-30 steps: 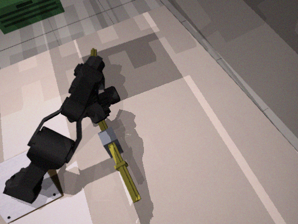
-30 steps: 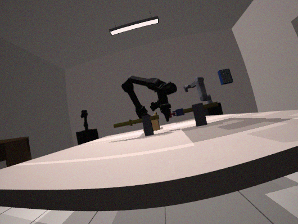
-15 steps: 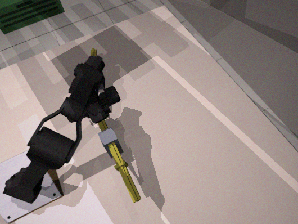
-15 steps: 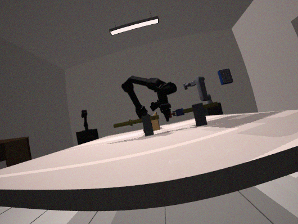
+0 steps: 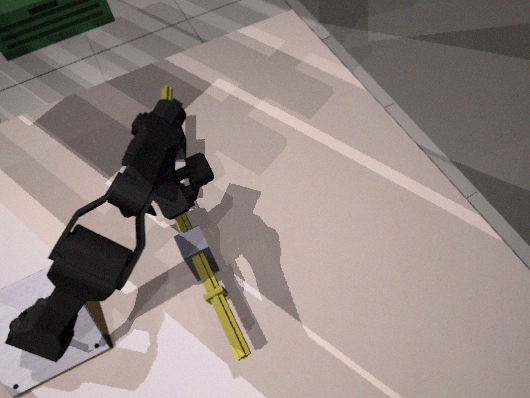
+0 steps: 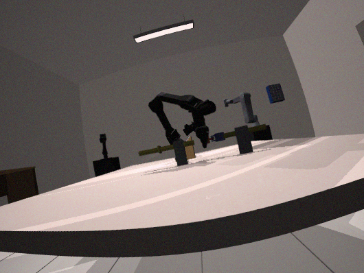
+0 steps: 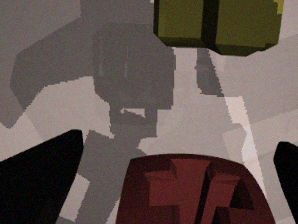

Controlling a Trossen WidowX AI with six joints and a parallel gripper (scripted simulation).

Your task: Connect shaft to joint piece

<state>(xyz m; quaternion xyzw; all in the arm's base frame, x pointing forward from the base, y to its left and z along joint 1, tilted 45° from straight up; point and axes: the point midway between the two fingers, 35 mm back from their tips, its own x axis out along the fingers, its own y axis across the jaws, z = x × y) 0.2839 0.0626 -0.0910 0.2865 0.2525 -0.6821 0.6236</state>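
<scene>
The red joint piece lies 4 cm above my gripper tip and 2 cm to the left of it.
</scene>
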